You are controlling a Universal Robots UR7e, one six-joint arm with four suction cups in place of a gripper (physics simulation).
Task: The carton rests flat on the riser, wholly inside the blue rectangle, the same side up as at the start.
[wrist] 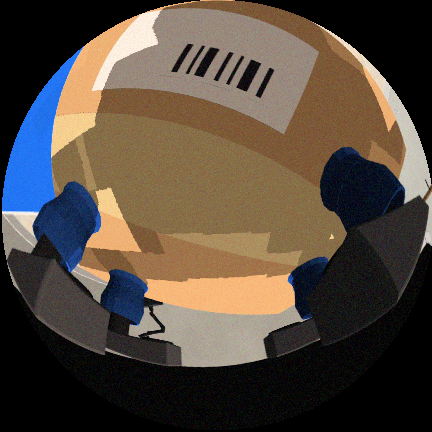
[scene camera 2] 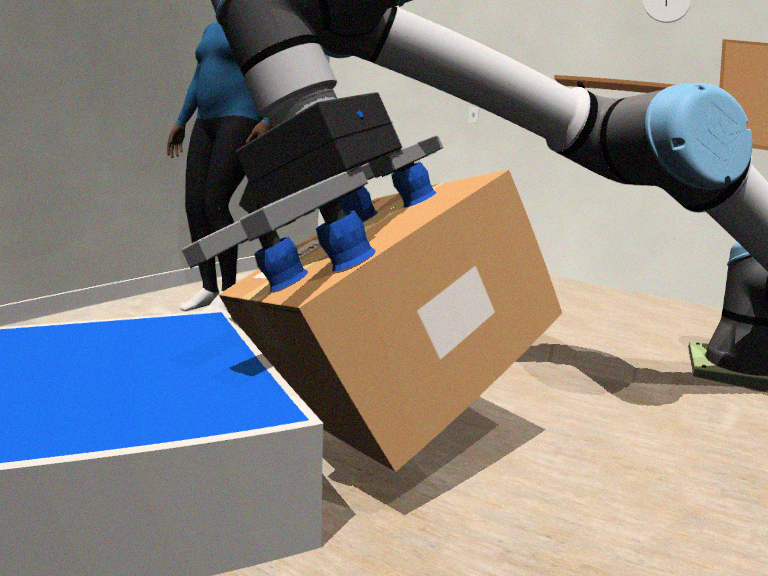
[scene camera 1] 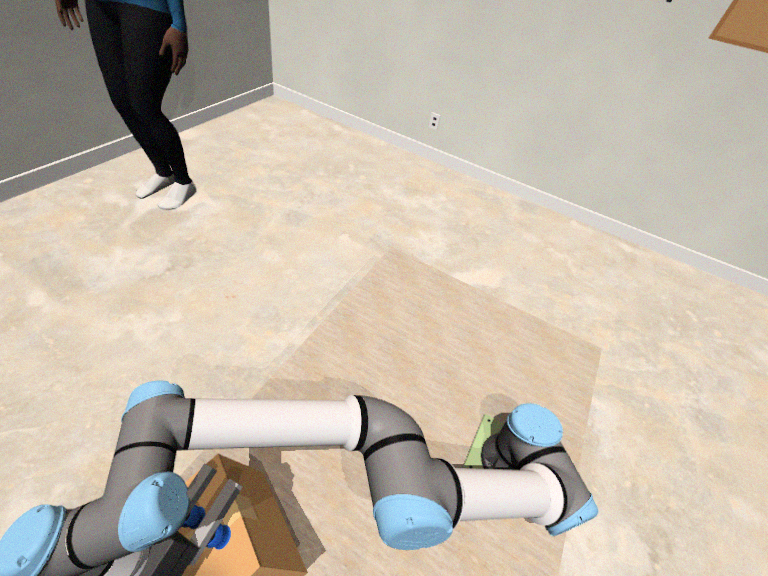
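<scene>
The brown carton [scene camera 1: 279, 539] [scene camera 2: 378, 347] [wrist: 200, 165] hangs tilted from my gripper [scene camera 1: 206, 525] [scene camera 2: 347, 229] [wrist: 215, 245]. Its blue cups sit on the carton's taped top face, and the suction holds it. In scene view 2 the top slopes down to the left, and the lowest corner is above the floor, over its shadow. A white label shows on one side and a barcode label on top. The carton is right beside the grey riser [scene camera 2: 161, 508], past its right edge; any contact is unclear. The filled blue rectangle [scene camera 2: 124, 378] [wrist: 27, 165] covers the riser's top. The riser hides part of the carton's dark end.
A person [scene camera 1: 136, 80] [scene camera 2: 214, 80] in a blue top stands beyond the work area. My arm's green base plate [scene camera 1: 478, 441] [scene camera 2: 699, 359] is on the wood-patterned floor patch [scene camera 1: 434, 322]. A wall shelf [scene camera 2: 614, 83] and a brown board [scene camera 1: 747, 27] [scene camera 2: 747, 93] are at the wall.
</scene>
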